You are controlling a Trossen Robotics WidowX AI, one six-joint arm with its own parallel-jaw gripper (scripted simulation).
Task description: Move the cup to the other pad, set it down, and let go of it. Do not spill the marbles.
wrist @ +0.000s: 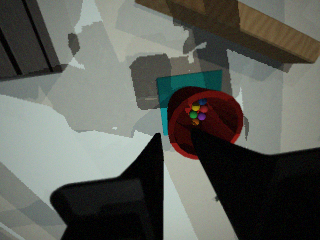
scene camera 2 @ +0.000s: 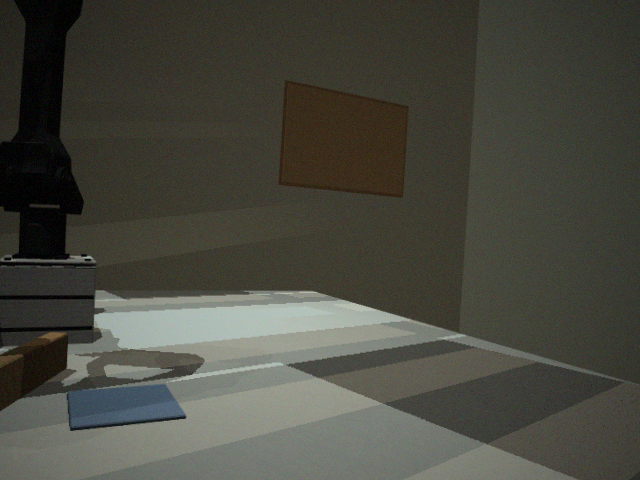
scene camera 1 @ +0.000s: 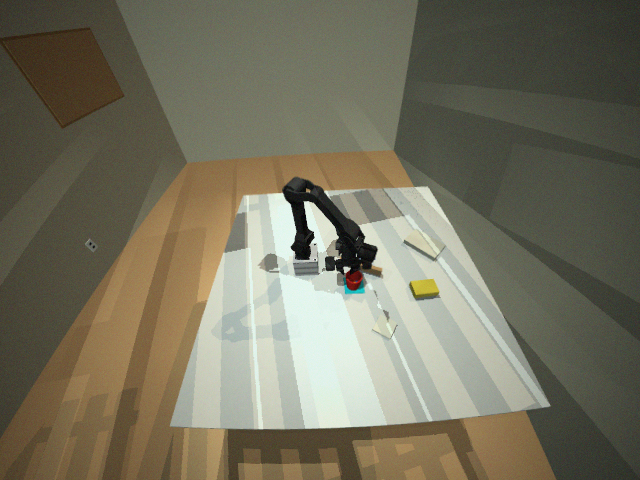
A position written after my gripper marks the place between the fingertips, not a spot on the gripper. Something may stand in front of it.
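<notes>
Visible to me: a teal pad [wrist: 167, 86] and my gripper [wrist: 175, 135].
</notes>
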